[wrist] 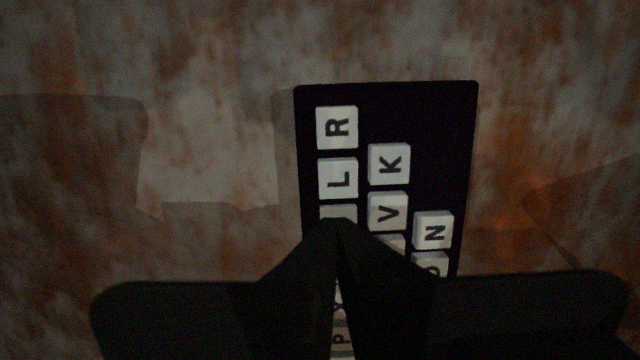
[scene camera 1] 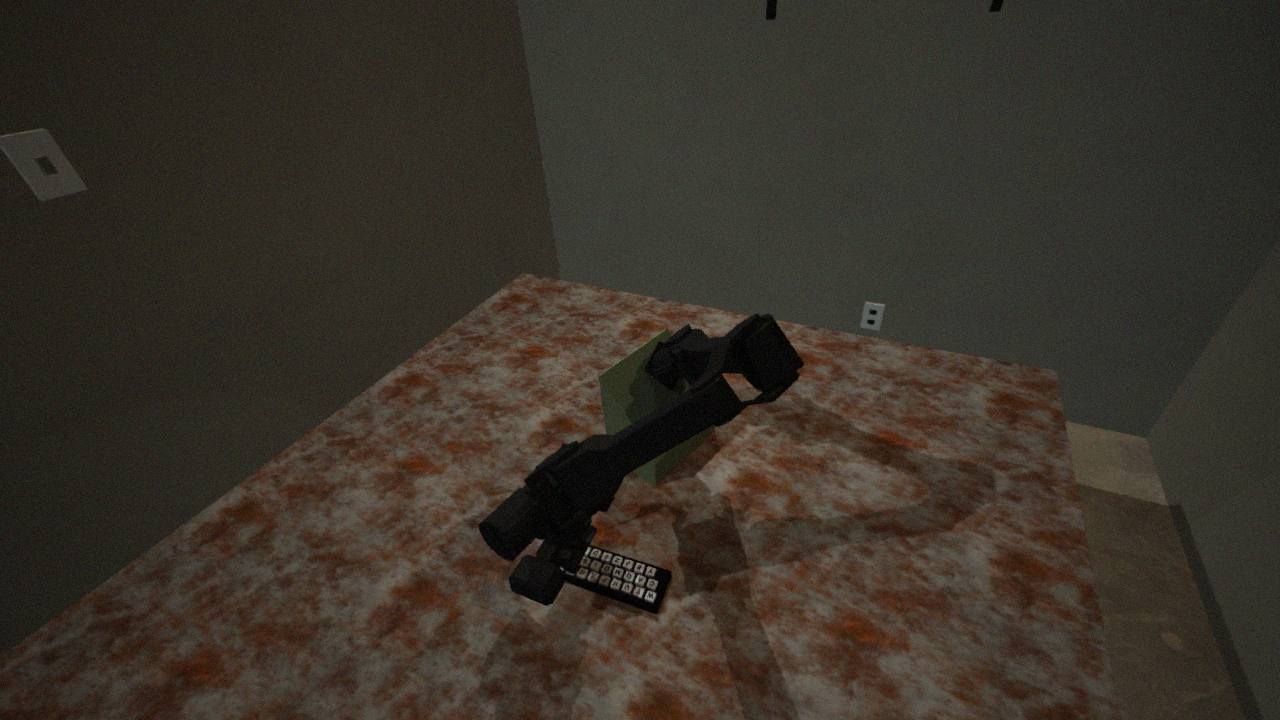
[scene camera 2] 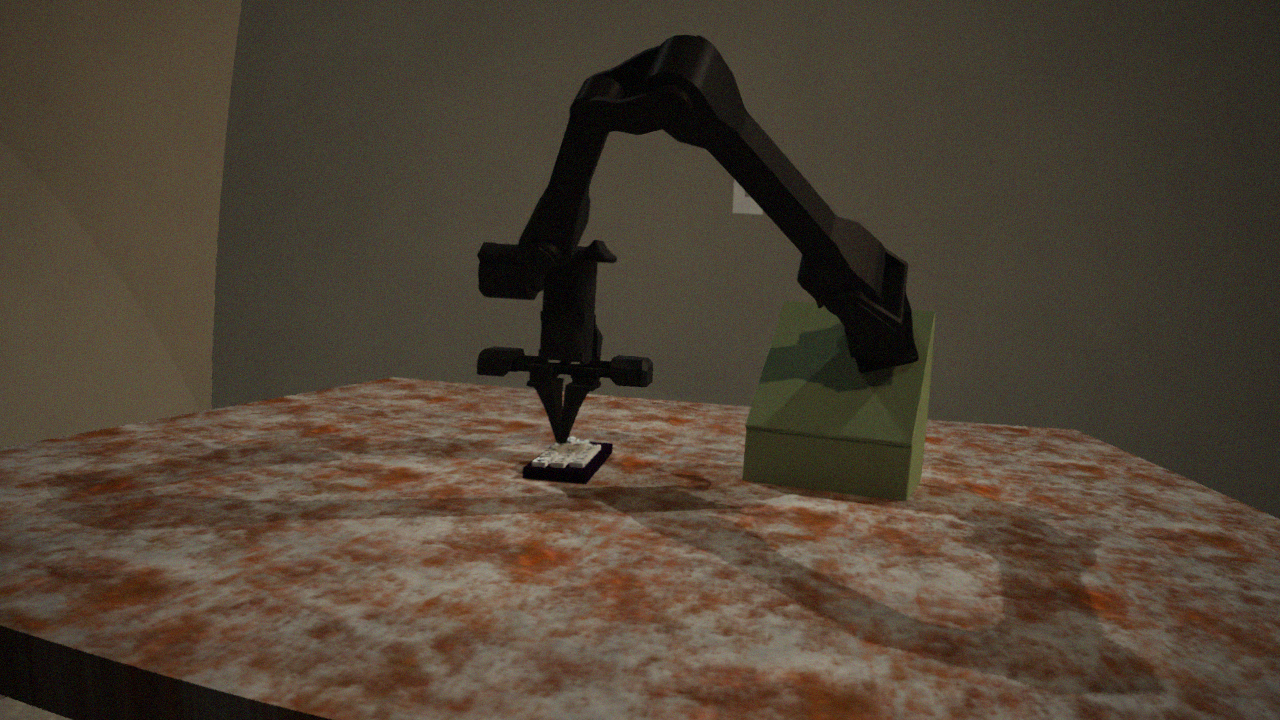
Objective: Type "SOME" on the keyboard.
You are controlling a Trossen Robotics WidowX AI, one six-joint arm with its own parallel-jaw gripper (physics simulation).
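Places are measured from the arm's base along level axes (x down, y ahead, z right), in metres.
Where they show: gripper, fingertip midpoint: [wrist: 334,229] [scene camera 1: 572,571] [scene camera 2: 561,444]; arm's base at its link origin: [scene camera 1: 665,366] [scene camera 2: 882,344].
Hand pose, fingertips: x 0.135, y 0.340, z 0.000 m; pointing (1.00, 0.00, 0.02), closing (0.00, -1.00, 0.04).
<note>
Each offset is from my fingertips to the top centre of the thing. Level surfaces: height alone.
A small black keyboard {dx -0.002, dy -0.022, dz -0.040 m} [scene camera 1: 664,588] [scene camera 2: 586,472] [wrist: 440,150] with white letter keys lies flat on the table. My gripper [scene camera 2: 562,438] [wrist: 334,229] is shut and empty, pointing down. Its fingertips are at the keys towards the keyboard's far end in scene camera 2, touching or very close. In the wrist view they cover most of the key {dx +0.000, dy -0.002, dz +0.002 m} [wrist: 338,212] next to the L key {dx -0.002, dy +0.000, dz +0.019 m} [wrist: 338,178], and its letter is hidden. The R key {dx -0.002, dy +0.001, dz +0.037 m} [wrist: 337,127], K key {dx -0.002, dy -0.018, dz +0.025 m} [wrist: 389,164], V key {dx -0.002, dy -0.019, dz +0.008 m} [wrist: 388,210] and N key {dx -0.002, dy -0.037, dz +0.000 m} [wrist: 433,230] show. The O, M and E keys cannot be made out in the wrist view.
The arm's base stands by a green slanted block [scene camera 1: 626,394] [scene camera 2: 832,461] on the mottled orange and white table {dx +0.014 m} [scene camera 1: 358,537] [scene camera 2: 447,608]. The arm arches over from the block to the keyboard. Walls stand behind the table.
</note>
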